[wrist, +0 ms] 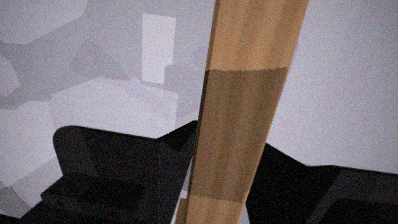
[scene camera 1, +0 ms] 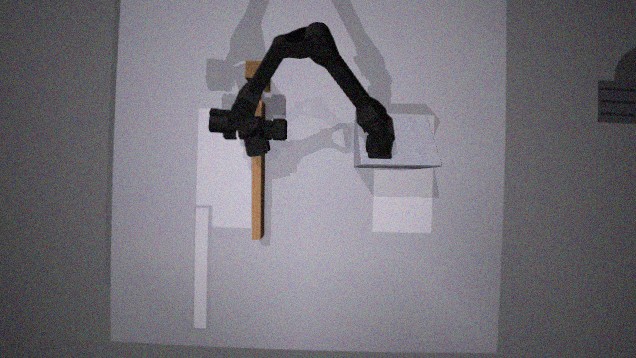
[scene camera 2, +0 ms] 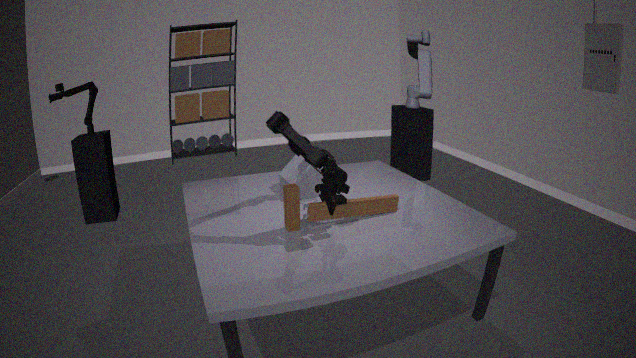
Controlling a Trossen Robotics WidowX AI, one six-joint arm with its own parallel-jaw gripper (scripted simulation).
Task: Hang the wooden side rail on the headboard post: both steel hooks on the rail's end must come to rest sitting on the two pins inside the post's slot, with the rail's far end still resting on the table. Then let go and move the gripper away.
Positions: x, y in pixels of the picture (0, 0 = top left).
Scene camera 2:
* wooden side rail: 318, 211
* wooden headboard post: 291, 198
